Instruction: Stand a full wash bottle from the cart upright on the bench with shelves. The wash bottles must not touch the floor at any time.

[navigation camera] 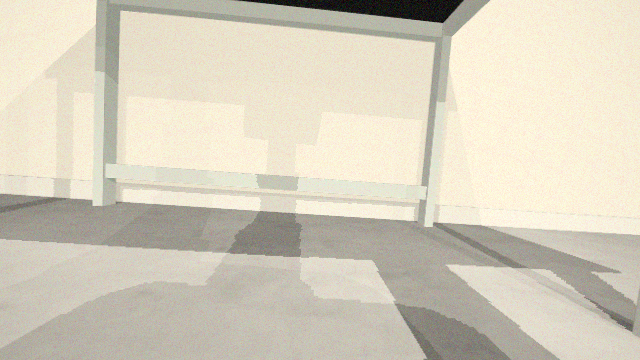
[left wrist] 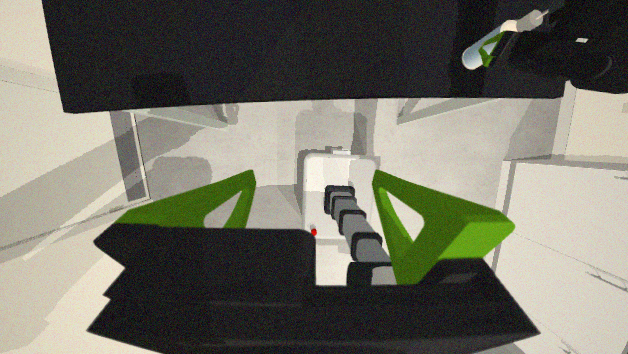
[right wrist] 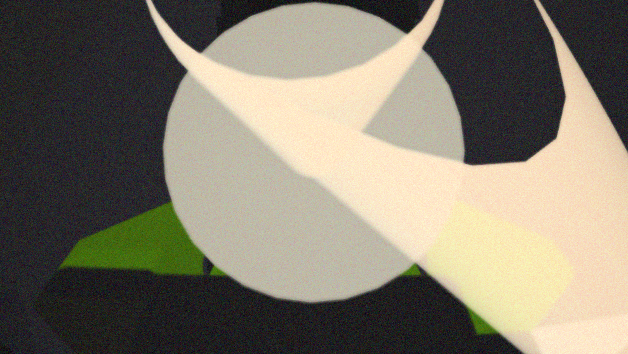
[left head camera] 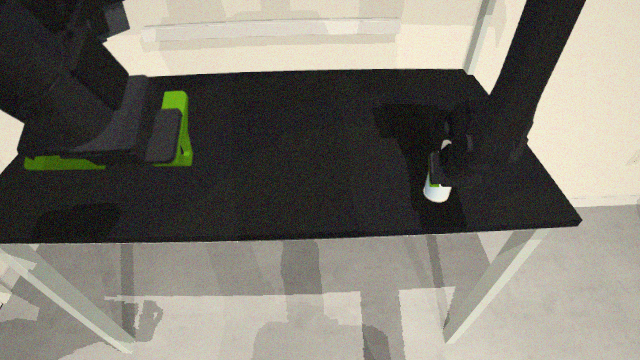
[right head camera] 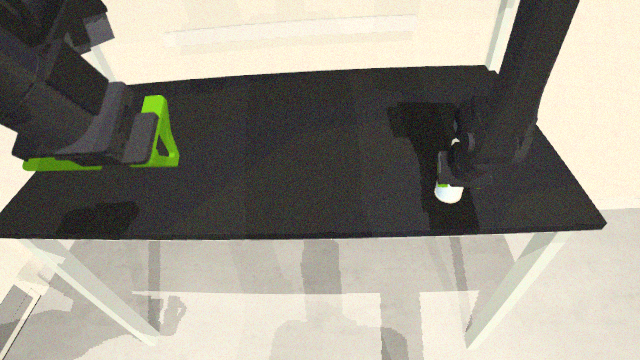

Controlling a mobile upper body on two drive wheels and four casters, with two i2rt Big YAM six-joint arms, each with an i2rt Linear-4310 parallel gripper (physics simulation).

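Places are measured from the left arm's base along level axes (x left, y back, z up), in centimetres.
Pixels of known places: left gripper, fingertip midpoint: (left wrist: 314, 176) (left head camera: 146, 161) (right head camera: 138, 162); right gripper, fingertip midpoint: (left wrist: 488, 47) (right wrist: 315, 175) (left head camera: 439, 178) (right head camera: 451, 178).
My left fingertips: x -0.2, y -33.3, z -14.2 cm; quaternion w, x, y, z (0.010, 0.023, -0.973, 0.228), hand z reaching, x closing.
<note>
Behind a point stands the place of what it marks.
A pale wash bottle (left head camera: 437, 194) {x -44.0, y -60.4, z -46.8 cm} (right head camera: 448, 194) {x -43.9, y -60.4, z -46.7 cm} (left wrist: 472, 59) {x -42.5, y -61.3, z -46.5 cm} (right wrist: 240, 215) is about upright over the black bench top (left head camera: 300, 150) {x -10.8, y -78.1, z -49.6 cm} (right head camera: 300, 150) {x -7.6, y -78.0, z -49.6 cm} (left wrist: 250, 50) {x 17.0, y -60.8, z -49.6 cm}, near its right end. Whether its base touches the top cannot be told. My right gripper (left head camera: 442, 176) {x -44.7, y -63.6, z -44.7 cm} (left wrist: 488, 47) {x -44.7, y -63.6, z -44.7 cm} is shut on the bottle's body, with the round cap and bent spout above the fingers in the right wrist view. My left gripper (left wrist: 314, 176) {x -0.2, y -33.3, z -14.2 cm} (left head camera: 107, 165) is open and empty, above the bench's left part in the head views. The cart does not show clearly.
The bench's pale legs (left head camera: 492, 290) {x -72.8, y -58.4, z -89.5 cm} (right head camera: 515, 290) {x -72.2, y -58.3, z -86.0 cm} (navigation camera: 106, 125) {x 71.4, y -112.2, z -107.2 cm} stand on the grey floor, and a low crossbar (navigation camera: 215, 180) {x 25.7, y -115.7, z -126.9 cm} runs between them. A pale wall is behind. A white cabinet (left wrist: 575, 210) {x -174.5, y -5.0, z -88.3 cm} shows at the right in the left wrist view.
</note>
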